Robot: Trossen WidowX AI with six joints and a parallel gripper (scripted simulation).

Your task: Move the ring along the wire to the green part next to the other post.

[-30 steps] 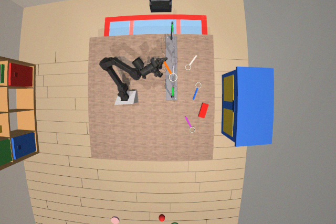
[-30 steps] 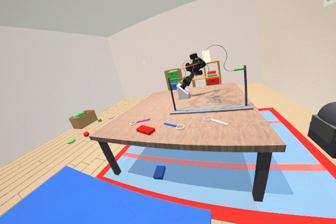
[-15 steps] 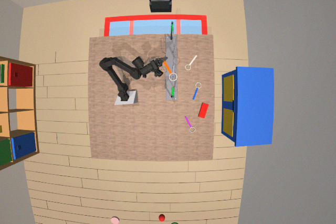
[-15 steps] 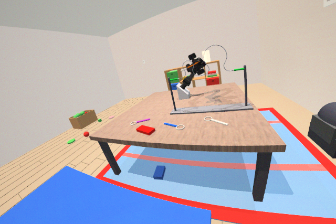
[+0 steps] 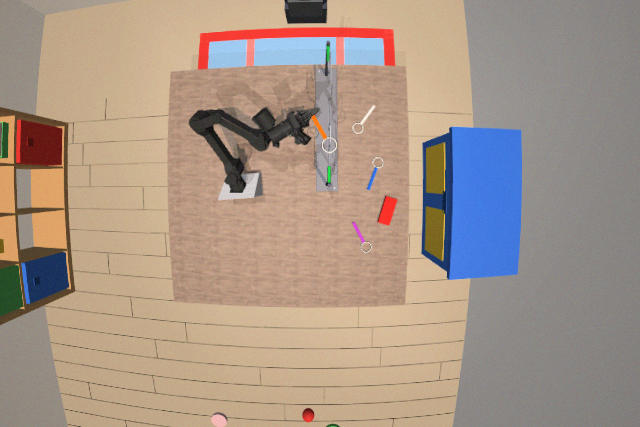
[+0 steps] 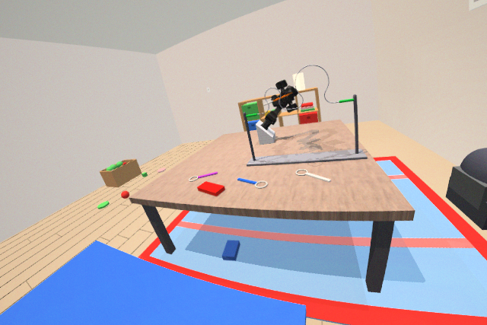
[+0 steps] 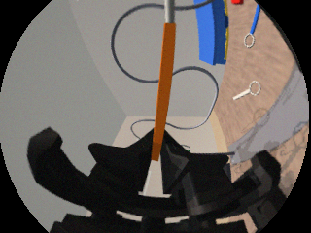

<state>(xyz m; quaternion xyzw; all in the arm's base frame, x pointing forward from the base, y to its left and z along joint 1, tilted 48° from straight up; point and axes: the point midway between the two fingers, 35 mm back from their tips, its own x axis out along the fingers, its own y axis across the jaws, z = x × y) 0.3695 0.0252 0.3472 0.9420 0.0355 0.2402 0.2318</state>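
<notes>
Right now my gripper tip is 9 cm to the left of the orange-handled ring, 2 cm short of it and 2 cm above it. Round my gripper tip: red block 41 cm to the right, 36 cm below, 35 cm ahead; white-handled ring 37 cm below, 23 cm ahead, 5 cm to the left; blue-handled ring 37 cm below, 29 cm ahead, 21 cm to the right.
</notes>
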